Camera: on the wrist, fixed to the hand. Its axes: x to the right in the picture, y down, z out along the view.
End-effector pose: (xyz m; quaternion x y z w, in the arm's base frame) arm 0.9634 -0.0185 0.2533 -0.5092 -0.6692 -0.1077 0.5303
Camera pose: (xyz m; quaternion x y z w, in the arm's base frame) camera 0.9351 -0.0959 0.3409 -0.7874 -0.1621 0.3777 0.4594
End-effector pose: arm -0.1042 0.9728 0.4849 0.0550 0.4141 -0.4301 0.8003
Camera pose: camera -0.2094 0.9306 0.4445 0.3720 0.1750 0.2102 0.8870
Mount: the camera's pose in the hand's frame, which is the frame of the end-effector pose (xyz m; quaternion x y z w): 0.0256 -0.0927 -0.0723 0.0866 -0.0557 0.6942 0.7124
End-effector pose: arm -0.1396 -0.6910 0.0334 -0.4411 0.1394 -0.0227 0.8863
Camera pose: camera -0.1267 -0.8078 0.0593 -0.1420 0.3542 0.6116 0.6931
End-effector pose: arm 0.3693 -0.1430 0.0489 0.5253 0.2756 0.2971 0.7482
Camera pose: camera 0.3485 -0.1044 -0.0631 0.6469 -0.1843 0.6779 0.2966
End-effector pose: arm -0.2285 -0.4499 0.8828 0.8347 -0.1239 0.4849 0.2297
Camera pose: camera -0.2303 -0.3330 0.9112 -0.5555 0.6385 -0.4691 0.2522
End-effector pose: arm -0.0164 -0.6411 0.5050 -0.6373 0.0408 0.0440 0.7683
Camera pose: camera 0.0196 -0.7288 0.5791 -0.3567 0.4325 0.5966 0.5742
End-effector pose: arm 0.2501 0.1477 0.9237 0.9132 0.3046 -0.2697 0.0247
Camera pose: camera 0.2489 0.2521 0.9834 0.8491 -0.4417 -0.2522 0.1427
